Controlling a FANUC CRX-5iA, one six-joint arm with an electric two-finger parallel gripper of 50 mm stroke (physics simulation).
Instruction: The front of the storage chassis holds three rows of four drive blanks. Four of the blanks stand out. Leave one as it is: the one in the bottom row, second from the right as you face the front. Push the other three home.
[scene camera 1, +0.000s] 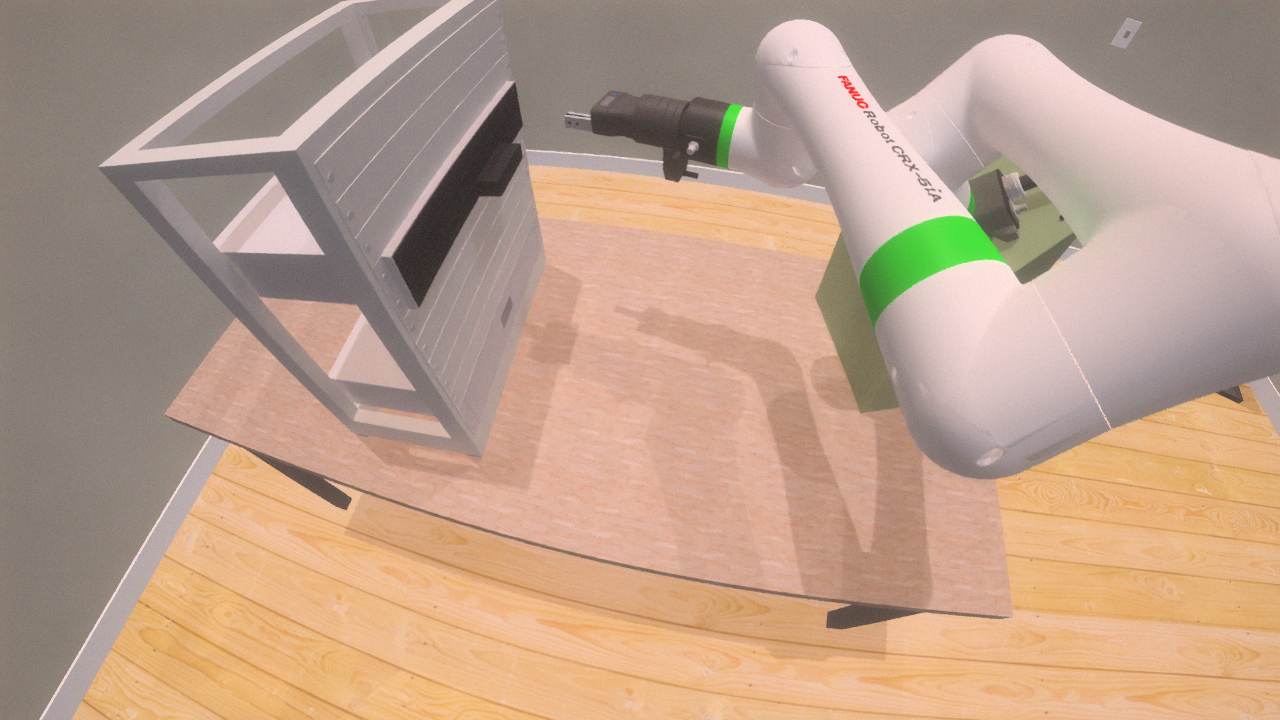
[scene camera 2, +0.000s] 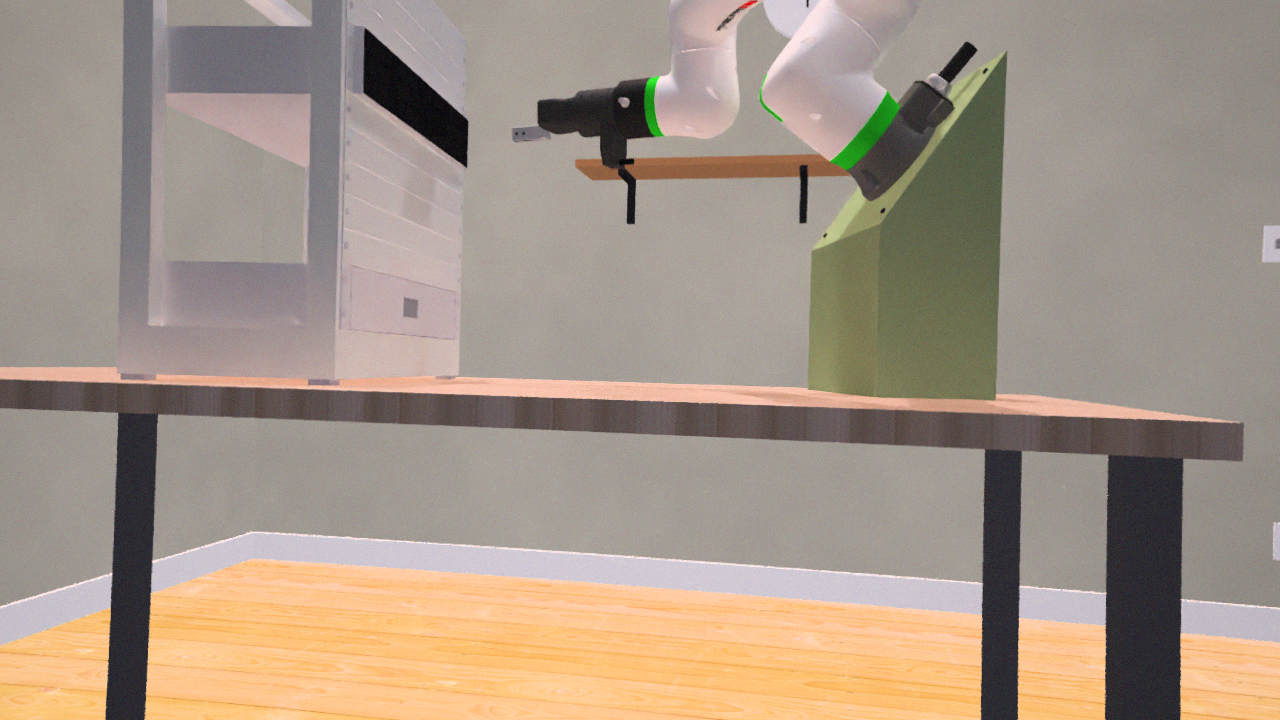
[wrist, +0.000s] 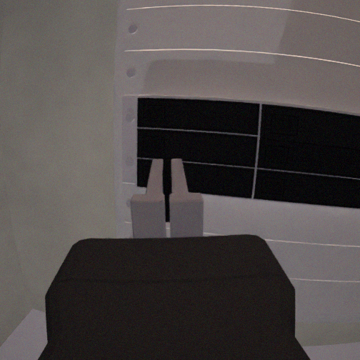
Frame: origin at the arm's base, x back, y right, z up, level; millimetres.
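Seen in the pictures: gripper, fingertip midpoint: (scene camera 1: 567, 119) (scene camera 2: 514, 135); arm's base at its link origin: (scene camera 2: 901, 162).
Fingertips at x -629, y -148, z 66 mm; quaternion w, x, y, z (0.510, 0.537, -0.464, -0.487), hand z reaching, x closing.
Pixels of each thing's middle, then the offset from my fingertips to it. "pt": a spot on its surface instead.
- grey storage chassis at a spot on its surface: (scene camera 2: 393, 214) (scene camera 1: 475, 293) pt dx -23, dy -263, dz -178 mm
- dark blank block at a spot on its surface: (scene camera 1: 501, 170) pt dx -18, dy -148, dz -16 mm
The grey storage chassis (scene camera 1: 474, 308) (scene camera 2: 393, 214) (wrist: 210, 30) stands upright, its black drive-blank bank (scene camera 1: 452, 219) (scene camera 2: 411, 98) set in the front. In scene view 1 a dark blank block (scene camera 1: 501, 170) plainly stands out low on the bank, toward its far end. In the wrist view the leftmost column shows a top blank (wrist: 200, 116), a middle blank (wrist: 215, 147) and a bottom blank (wrist: 220, 181), with similar faces. The dark faces to the right are hard to judge for depth. My gripper (scene camera 1: 577, 120) (scene camera 2: 529, 134) (wrist: 167, 177) is shut and empty, apart from the front, its tips overlapping the bottom-left blank in the wrist view.
The chassis stands on the wooden table (scene camera 1: 626, 519) (scene camera 2: 626, 416). The arm's green pedestal (scene camera 1: 854, 331) (scene camera 2: 939, 286) stands on the table opposite the chassis front. A wooden shelf (scene camera 2: 716, 169) is on the wall behind the arm.
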